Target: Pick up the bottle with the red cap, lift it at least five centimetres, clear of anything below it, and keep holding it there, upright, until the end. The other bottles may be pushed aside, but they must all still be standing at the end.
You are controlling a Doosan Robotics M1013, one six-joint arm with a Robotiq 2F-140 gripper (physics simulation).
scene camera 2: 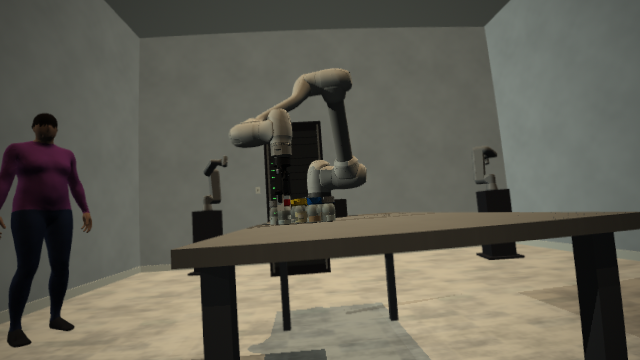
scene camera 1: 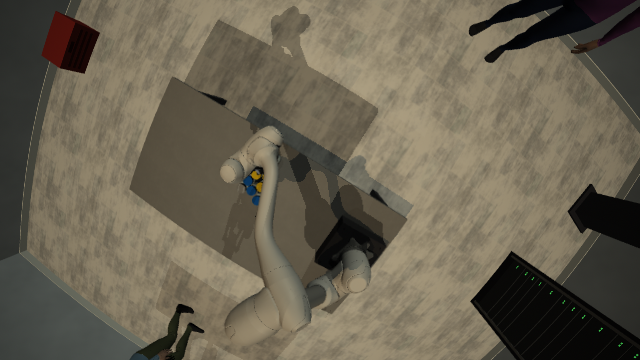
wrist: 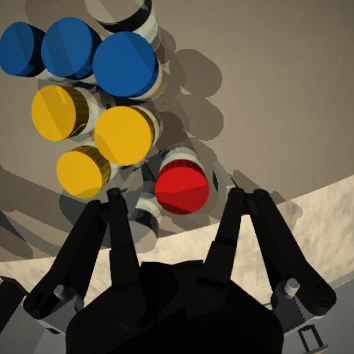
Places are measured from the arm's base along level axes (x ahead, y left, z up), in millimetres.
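Pixels of known places: gripper, fingertip midpoint: (scene camera 2: 284, 210) (wrist: 177, 174); arm's base at its link origin: (scene camera 1: 352, 256).
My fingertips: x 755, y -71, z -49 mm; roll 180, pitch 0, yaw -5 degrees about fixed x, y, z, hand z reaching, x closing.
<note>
Ahead of a thing's pixels: the offset from my fingertips to its middle. Level surfaces: height alone.
The bottle with the red cap {5 mm ahead, 1 mm right, 6 mm down} (scene camera 2: 286, 202) (wrist: 181, 187) stands upright on the table {59 mm down} (scene camera 1: 190, 145) (scene camera 2: 425, 227); the arm hides it in scene camera 1. My gripper (scene camera 2: 283, 197) (wrist: 177, 174) is open and points down, with its fingertips at about cap height. In the wrist view the red cap lies between the two fingertips, a little nearer the right one, with nothing gripped. A grey-capped bottle {61 mm back, 54 mm right, 6 mm down} (wrist: 146, 220) stands close to the left of the red-capped one, also between the fingers in that view. Whether the fingers touch any bottle cannot be told.
Three yellow-capped bottles {39 mm back, 63 mm left, 6 mm down} (wrist: 123, 135) (scene camera 1: 257, 174) and three blue-capped bottles {24 mm back, 123 mm left, 6 mm down} (wrist: 125, 64) {73 mm back, 155 mm left, 6 mm down} (scene camera 1: 251, 190) stand close together, left of and beyond the red cap in the wrist view. Another grey-capped bottle {19 mm back, 186 mm left, 6 mm down} (wrist: 119, 11) stands past them. The table edge runs near the gripper.
</note>
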